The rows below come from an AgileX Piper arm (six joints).
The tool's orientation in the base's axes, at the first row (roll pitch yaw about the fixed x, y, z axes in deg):
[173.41 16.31 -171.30]
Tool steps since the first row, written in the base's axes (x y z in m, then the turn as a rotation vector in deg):
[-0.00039 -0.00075 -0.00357 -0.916 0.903 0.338]
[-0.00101 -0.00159 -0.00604 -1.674 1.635 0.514]
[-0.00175 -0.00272 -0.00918 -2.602 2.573 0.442]
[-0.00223 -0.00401 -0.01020 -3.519 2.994 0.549]
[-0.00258 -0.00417 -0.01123 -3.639 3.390 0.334]
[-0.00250 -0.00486 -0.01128 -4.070 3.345 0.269]
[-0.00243 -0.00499 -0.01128 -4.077 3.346 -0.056]
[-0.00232 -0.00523 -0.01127 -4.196 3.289 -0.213]
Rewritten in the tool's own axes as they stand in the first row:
[0.00148 -0.00106 0.00319 0.643 1.086 -0.418]
[0.00289 -0.00203 0.00525 1.206 1.959 -0.668]
[0.00463 -0.00335 0.00788 1.971 3.037 -0.693]
[0.00556 -0.00464 0.00852 2.750 3.627 -0.967]
[0.00621 -0.00484 0.00939 2.866 4.012 -0.731]
[0.00625 -0.00554 0.00935 3.300 4.039 -0.788]
[0.00620 -0.00568 0.00935 3.398 4.006 -0.479]
[0.00613 -0.00593 0.00933 3.563 3.954 -0.369]

